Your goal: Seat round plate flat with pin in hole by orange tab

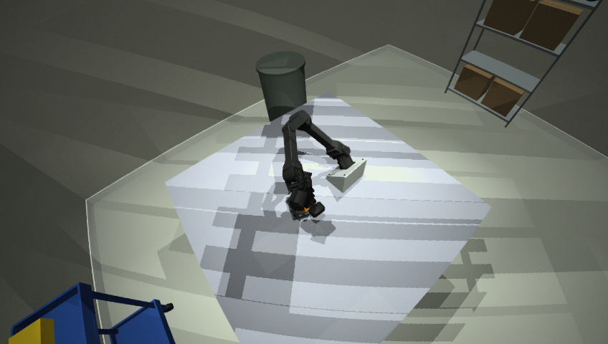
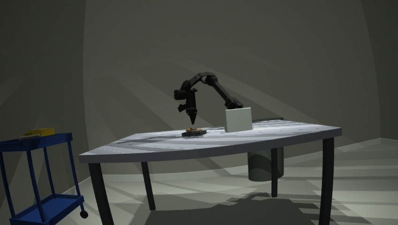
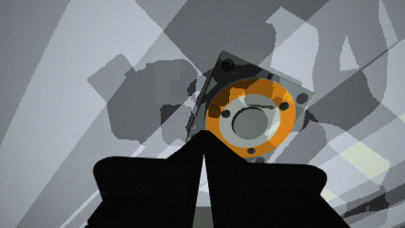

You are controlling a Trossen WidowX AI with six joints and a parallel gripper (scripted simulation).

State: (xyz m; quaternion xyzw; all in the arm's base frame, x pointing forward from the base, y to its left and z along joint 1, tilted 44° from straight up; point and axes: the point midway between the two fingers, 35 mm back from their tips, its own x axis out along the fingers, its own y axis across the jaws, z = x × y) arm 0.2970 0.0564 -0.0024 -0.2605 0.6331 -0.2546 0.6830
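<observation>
Now: gripper tip 3 cm to the left of the round plate, 3 cm above it and 1 cm short of it. The rest, counted from my gripper tip: square base 5 cm to the right, 5 cm below.
</observation>
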